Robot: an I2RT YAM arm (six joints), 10 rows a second.
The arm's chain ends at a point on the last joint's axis. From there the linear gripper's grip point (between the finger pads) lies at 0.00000 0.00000 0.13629 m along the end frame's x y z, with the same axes.
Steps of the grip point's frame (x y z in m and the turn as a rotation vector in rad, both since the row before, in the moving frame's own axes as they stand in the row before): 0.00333 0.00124 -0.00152 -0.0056 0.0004 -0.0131; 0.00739 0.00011 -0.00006 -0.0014 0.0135 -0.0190; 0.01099 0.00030 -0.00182 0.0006 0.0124 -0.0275; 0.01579 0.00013 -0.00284 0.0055 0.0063 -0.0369; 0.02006 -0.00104 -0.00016 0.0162 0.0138 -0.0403; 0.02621 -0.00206 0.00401 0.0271 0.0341 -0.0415; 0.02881 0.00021 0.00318 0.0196 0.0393 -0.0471
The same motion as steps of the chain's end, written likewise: 0.00327 0.00048 -0.00152 -0.0056 0.0004 -0.0131; 0.00555 -0.00006 -0.00005 -0.0014 0.0135 -0.0190; 0.00930 0.00040 -0.00181 0.0006 0.0124 -0.0275; 0.01495 0.00090 -0.00284 0.0055 0.0063 -0.0369; 0.01822 0.00121 -0.00013 0.0162 0.0138 -0.0403; 0.02164 0.00173 0.00414 0.0271 0.0341 -0.0415; 0.02352 0.00301 0.00331 0.0196 0.0393 -0.0471
